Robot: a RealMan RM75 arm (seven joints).
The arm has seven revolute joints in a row. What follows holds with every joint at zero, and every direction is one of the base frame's.
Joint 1 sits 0.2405 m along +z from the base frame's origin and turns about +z.
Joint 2 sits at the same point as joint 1 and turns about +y.
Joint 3 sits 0.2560 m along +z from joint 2 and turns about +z.
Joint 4 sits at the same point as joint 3 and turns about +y.
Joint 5 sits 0.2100 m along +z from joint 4 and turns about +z.
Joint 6 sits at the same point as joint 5 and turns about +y.
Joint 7 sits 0.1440 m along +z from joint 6 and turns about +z.
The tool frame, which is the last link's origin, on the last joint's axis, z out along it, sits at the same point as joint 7; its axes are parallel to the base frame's.
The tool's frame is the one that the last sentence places.
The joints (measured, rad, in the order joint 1, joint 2, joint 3, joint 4, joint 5, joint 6, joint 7), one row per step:
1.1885 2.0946 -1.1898 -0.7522 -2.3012 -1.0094 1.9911
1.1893 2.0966 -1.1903 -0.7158 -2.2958 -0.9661 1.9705
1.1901 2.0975 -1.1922 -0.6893 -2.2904 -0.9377 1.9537
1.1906 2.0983 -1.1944 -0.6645 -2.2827 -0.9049 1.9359
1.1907 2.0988 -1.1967 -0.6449 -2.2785 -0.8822 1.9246
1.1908 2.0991 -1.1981 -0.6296 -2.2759 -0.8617 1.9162
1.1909 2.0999 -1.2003 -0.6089 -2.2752 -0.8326 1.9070
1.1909 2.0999 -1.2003 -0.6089 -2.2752 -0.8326 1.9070
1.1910 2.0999 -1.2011 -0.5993 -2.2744 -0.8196 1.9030
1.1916 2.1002 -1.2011 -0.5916 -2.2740 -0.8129 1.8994
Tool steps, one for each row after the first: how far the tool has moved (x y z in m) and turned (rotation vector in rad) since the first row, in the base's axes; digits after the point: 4 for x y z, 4 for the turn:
0.0061 0.0034 -0.0040 0.0192 -0.0005 -0.0058
0.0106 0.0053 -0.0071 0.0302 -0.0036 -0.0082
0.0146 0.0077 -0.0096 0.0460 -0.0042 -0.0088
0.0184 0.0091 -0.0116 0.0560 -0.0071 -0.0118
0.0213 0.0106 -0.0129 0.0668 -0.0092 -0.0143
0.0257 0.0127 -0.0148 0.0830 -0.0140 -0.0187
0.0257 0.0127 -0.0148 0.0830 -0.0140 -0.0187
0.0277 0.0136 -0.0154 0.0904 -0.0160 -0.0213
0.0292 0.0139 -0.0162 0.0926 -0.0182 -0.0230

